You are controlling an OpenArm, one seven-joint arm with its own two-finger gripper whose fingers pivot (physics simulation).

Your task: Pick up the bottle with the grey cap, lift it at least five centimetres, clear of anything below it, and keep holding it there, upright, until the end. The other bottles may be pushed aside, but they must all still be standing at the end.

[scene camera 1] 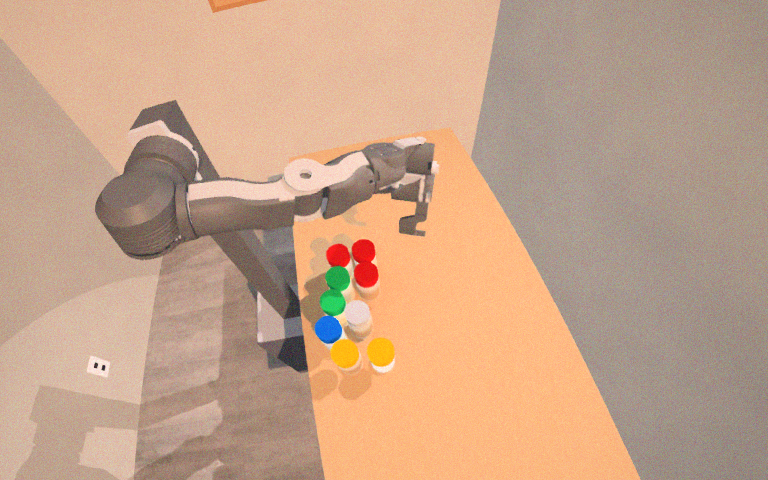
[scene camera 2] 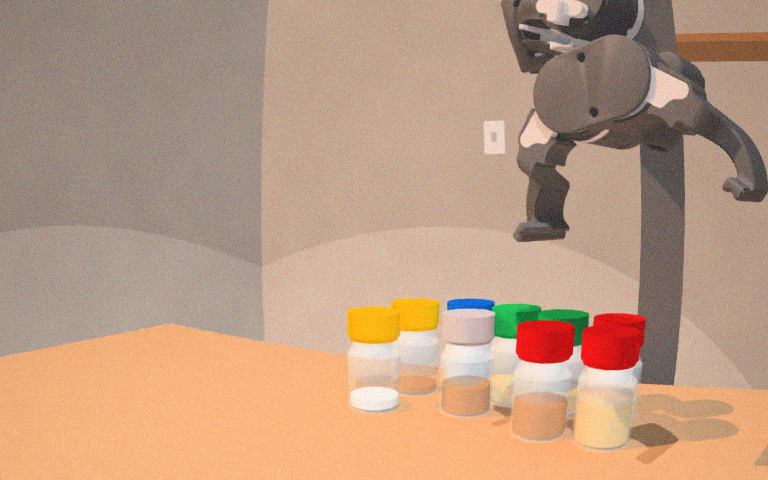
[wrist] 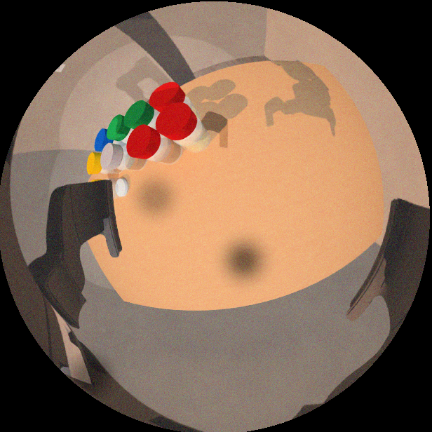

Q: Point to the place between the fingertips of the gripper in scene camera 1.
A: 417,202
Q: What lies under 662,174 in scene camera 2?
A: A dark post.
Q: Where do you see a grey-capped bottle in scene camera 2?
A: At 467,362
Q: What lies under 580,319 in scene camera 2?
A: A green-capped bottle.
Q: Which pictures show the gripper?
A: Scene camera 1, scene camera 2 and the wrist view: all of them.
